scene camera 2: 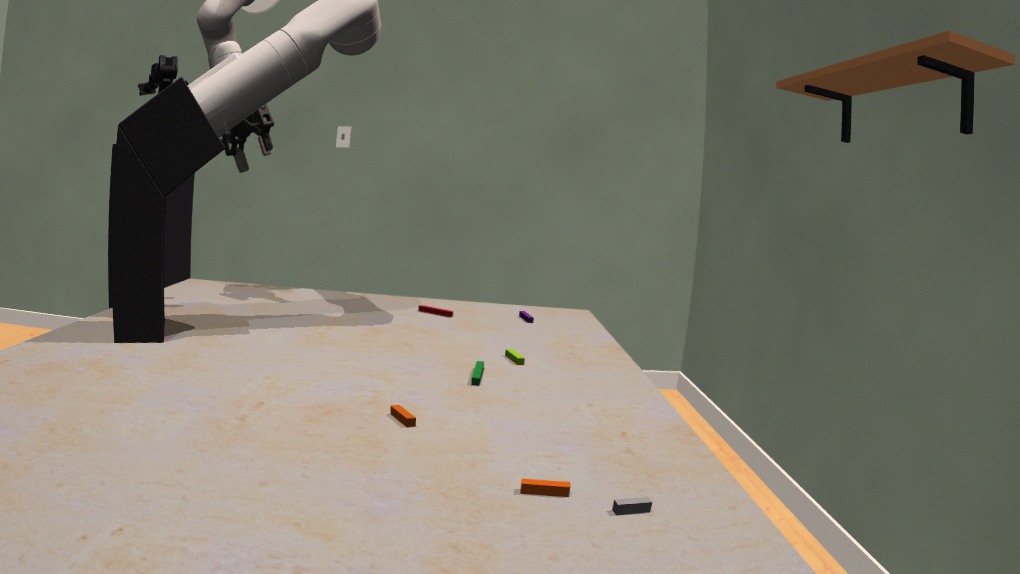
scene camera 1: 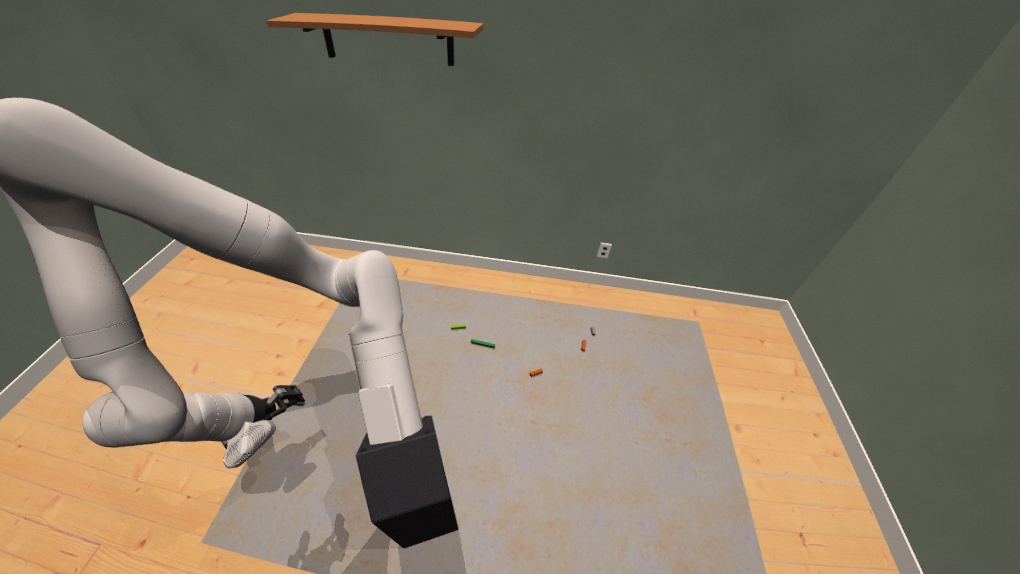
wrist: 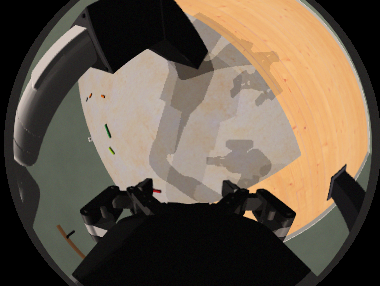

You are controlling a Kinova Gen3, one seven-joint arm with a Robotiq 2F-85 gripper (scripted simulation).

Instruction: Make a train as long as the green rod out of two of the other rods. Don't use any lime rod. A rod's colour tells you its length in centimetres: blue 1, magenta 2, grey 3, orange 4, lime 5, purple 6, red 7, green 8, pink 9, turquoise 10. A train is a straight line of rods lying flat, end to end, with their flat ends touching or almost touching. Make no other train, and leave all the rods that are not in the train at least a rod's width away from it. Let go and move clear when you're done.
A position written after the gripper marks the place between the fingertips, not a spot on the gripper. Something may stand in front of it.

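You can see the gripper [scene camera 2: 256, 163] there, and scene camera 1 has the gripper [scene camera 1: 284, 417] as well. The wrist view also shows the gripper [wrist: 187, 187].
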